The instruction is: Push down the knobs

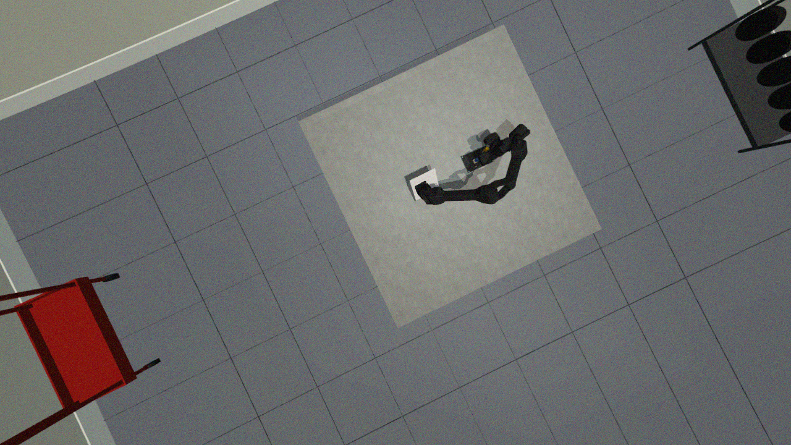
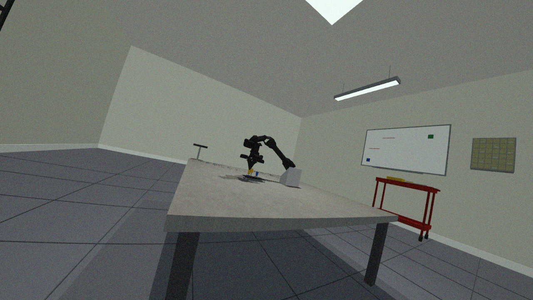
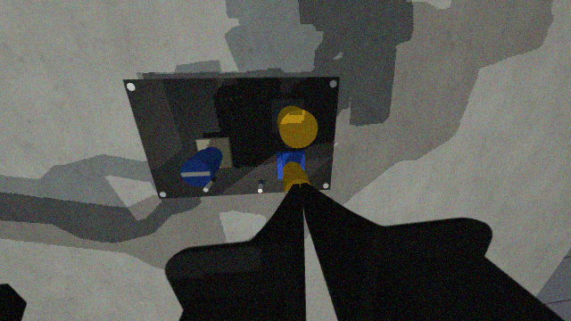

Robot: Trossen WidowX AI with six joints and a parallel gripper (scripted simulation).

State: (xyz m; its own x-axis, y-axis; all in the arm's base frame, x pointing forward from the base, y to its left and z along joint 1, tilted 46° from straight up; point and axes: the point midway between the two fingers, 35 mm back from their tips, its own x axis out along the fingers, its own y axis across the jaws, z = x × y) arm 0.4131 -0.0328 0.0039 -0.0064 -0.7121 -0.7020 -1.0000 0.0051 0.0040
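Right now the blue knob is 60 mm behind my gripper tip, 20 mm to the left of it and 20 mm below it.
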